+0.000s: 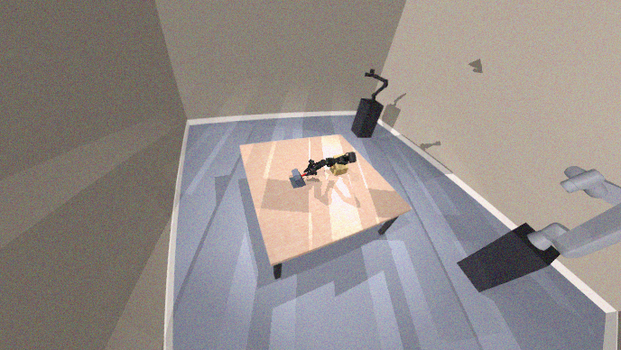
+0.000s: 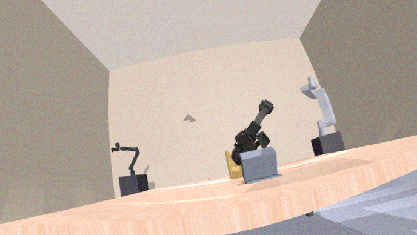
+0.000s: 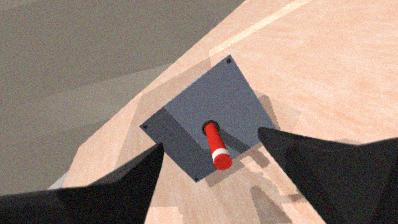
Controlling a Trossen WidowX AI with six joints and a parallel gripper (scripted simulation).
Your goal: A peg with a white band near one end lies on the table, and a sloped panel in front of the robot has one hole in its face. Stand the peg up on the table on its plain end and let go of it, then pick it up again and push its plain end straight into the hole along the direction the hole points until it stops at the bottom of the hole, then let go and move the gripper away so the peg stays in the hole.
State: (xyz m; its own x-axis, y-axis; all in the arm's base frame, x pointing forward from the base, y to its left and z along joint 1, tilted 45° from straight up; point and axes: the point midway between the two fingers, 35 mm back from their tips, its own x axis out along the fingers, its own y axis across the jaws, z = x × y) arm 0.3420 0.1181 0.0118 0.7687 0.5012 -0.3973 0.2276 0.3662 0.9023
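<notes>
Now: the red peg 10 mm below my gripper tip. The rest, counted from my gripper tip: sloped panel: 50 mm ahead, 40 mm below.
</notes>
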